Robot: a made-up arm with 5 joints.
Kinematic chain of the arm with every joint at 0, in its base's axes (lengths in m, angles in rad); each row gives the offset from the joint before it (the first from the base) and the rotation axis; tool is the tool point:
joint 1: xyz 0 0 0.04 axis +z
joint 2: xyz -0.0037 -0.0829 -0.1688 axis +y
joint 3: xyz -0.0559 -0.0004 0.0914 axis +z
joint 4: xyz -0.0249 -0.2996 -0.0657 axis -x
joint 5: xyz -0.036 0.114 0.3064 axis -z
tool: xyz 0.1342 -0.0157 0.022
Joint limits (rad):
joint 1: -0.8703..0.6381
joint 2: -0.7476..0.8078
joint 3: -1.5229..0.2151
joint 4: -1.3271..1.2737
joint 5: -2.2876..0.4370
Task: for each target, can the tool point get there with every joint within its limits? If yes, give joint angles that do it. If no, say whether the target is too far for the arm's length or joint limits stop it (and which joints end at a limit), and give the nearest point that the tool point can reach.
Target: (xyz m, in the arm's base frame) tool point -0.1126 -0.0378 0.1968
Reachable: yes | joints 0.0290 -0.0039 -0.9937 0.1055 -1.7524
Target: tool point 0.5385 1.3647 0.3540
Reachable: no: too far | nearest point -0.3544 0.4619 0.2741 | short by 1.272 m
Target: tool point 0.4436 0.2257 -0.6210
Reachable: no: joint limits stop it (at a limit: joint 1, joint 2, joint 4, joint 5) | nearest point 0.0396 0.0575 -0.2703 | short by 0.561 m
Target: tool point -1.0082 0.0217 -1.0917
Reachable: no: too far | nearest point -0.6142 0.0132 -0.4683 | short by 0.737 m
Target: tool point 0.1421 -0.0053 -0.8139
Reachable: no: joint limits stop it (at a limit: joint 1, joint 2, joint 3, joint 4) | nearest point -0.0406 -0.0628 -0.3333 | short by 0.517 m
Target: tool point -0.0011 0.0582 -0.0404
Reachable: yes | joints 0.1857 0.2729 -1.1073 0.7815 -2.0260
